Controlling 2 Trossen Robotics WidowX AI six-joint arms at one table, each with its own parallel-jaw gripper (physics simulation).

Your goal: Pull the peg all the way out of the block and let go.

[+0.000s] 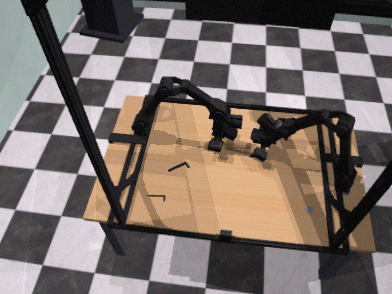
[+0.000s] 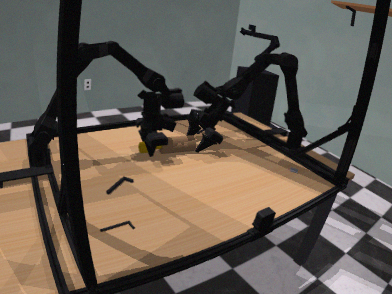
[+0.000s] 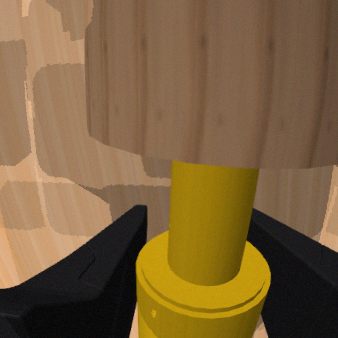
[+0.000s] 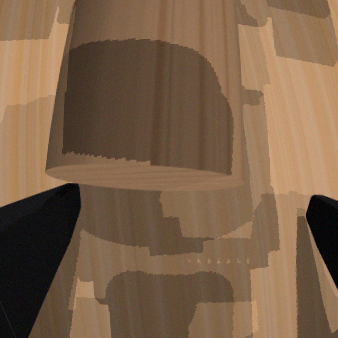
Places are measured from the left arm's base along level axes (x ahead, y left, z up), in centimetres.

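Pixels of known places: left gripper, between the fingertips: (image 2: 149, 154) (image 3: 193, 217); right gripper, between the fingertips: (image 1: 252, 148) (image 2: 190, 146) (image 4: 198, 201); left arm's base, origin of its link: (image 1: 141, 132) (image 2: 40, 164); right arm's base, origin of its link: (image 1: 342, 185) (image 2: 293, 146).
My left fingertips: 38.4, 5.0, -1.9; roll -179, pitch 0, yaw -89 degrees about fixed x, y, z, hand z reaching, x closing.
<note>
Ahead of a thing's pixels: the offset from my left fingertips to its top centre, as dx, dy, dz. "pt": to the spot under its first point.
The yellow peg {+2.6, +0.0, +4.6} (image 1: 223, 142) (image 2: 143, 147) (image 3: 205, 302) has a thick collar and a thinner shaft. A length of the shaft shows between the collar and the near end of the round wooden block {+9.9, +0.2, +5.6} (image 1: 237, 146) (image 2: 177, 144) (image 3: 210, 75) (image 4: 145, 100); the shaft's far end is hidden. The block lies lengthwise between the two grippers. My left gripper (image 1: 216, 143) (image 2: 151, 145) (image 3: 193, 217) is shut on the peg at its collar. My right gripper (image 1: 259, 145) (image 2: 196, 140) (image 4: 198, 201) is open and empty at the block's other end, its fingertips just past the end face.
Two black L-shaped keys {-14.0, -18.8, +0.8} (image 1: 178, 166) {-18.3, -36.2, +0.6} (image 2: 117, 226) lie on the table toward the left. A small grey piece {+46.7, -22.2, +0.3} (image 1: 309, 209) (image 2: 294, 170) lies at the right. A black frame (image 1: 75, 107) (image 2: 72, 165) rises around the table, with a small black box {pt +15.7, -45.8, +5.4} (image 1: 226, 234) (image 2: 264, 220) at the front edge.
</note>
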